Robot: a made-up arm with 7 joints.
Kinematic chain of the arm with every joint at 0, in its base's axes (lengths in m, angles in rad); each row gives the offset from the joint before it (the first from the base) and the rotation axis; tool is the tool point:
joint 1: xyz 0 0 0.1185 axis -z
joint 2: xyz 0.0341 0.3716 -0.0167 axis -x
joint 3: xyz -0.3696 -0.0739 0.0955 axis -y
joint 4: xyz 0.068 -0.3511 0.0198 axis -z
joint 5: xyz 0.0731 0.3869 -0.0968 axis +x
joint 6: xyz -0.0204 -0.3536 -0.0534 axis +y
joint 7: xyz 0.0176 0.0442 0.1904 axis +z
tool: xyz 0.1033 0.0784 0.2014
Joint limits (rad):
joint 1: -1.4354..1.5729
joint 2: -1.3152..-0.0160
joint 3: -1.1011..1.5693
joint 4: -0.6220..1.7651
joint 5: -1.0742..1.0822
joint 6: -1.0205..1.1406
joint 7: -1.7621..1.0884
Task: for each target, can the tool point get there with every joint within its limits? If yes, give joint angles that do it. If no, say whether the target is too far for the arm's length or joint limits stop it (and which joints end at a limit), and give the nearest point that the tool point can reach.
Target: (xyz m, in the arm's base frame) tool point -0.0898 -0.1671 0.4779
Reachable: yes | joints -0.7065 -0.2319 0.2893 1.2683 -0.1686 -0.5016 -0.1138
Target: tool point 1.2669 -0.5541 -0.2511
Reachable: no: joint limits stop it (at a limit: joint 1, joint 4, joint 5) | nearest point 0.6178 -0.4474 -0.1147 | short by 0.672 m
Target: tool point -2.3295 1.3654 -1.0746
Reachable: no: too far | nearest point -0.8138 0.4770 -0.5249 | short by 1.841 m
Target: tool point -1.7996 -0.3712 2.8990
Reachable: no: too far | nearest point -0.6809 -0.1404 0.8341 | short by 2.360 m
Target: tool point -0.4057 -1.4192 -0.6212
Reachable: no: joint limits stop it (at a limit: joint 3, joint 4, joint 5, joint 7) | nearest point -0.2386 -0.8348 -0.4320 | short by 0.637 m
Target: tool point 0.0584 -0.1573 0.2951
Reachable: yes | joints -0.4315 -0.6753 0.3109 0.5276 -0.3331 0.2587 0.2554
